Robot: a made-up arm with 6 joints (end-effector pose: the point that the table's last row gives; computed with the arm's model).
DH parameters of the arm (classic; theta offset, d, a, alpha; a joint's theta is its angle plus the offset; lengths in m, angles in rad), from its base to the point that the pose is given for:
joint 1: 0 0.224 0 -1.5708
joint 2: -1.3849 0 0.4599 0
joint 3: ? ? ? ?
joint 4: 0 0.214 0 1.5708
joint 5: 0 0 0.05 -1.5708
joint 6: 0 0.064 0 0
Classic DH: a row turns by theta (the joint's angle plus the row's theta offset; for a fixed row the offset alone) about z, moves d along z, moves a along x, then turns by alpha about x.
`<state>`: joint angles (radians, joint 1 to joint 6).
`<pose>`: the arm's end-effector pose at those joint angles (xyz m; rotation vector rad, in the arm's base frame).
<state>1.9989 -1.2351 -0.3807 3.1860 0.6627 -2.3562</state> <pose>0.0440 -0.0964 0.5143 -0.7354 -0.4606 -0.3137</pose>
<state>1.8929 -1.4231 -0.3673 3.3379 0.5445 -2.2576</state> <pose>0.0474 -0.1480 0.4764 -0.7844 -0.2456 -0.2263</pose>
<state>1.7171 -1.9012 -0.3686 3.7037 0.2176 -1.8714</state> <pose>0.0176 -0.2471 0.3567 -0.6828 0.1472 0.3413</pose>
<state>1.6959 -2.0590 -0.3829 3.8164 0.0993 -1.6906</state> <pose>0.0065 -0.2691 0.3124 -0.6055 0.1939 0.6359</pose>
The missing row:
joint 3: 1.3849 0 0.048 -1.5708
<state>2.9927 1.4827 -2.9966 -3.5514 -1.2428 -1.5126</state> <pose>-0.6318 0.1257 0.1461 -2.0022 -1.7630 -0.1601</pose>
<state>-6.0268 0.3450 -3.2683 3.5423 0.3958 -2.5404</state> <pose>0.2577 0.0762 0.9121 0.2243 0.1038 -1.8920</pose>
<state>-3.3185 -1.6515 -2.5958 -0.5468 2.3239 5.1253</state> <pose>0.6302 -0.0699 0.3839 0.0542 -1.3931 -1.0437</pose>
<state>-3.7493 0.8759 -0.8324 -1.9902 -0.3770 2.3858</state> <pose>-0.3731 0.1816 0.1924 1.4207 2.5672 -0.5401</pose>
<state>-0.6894 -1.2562 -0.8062 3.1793 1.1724 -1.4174</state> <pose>-0.1504 0.1220 0.6564 0.0785 -0.0906 -2.0885</pose>
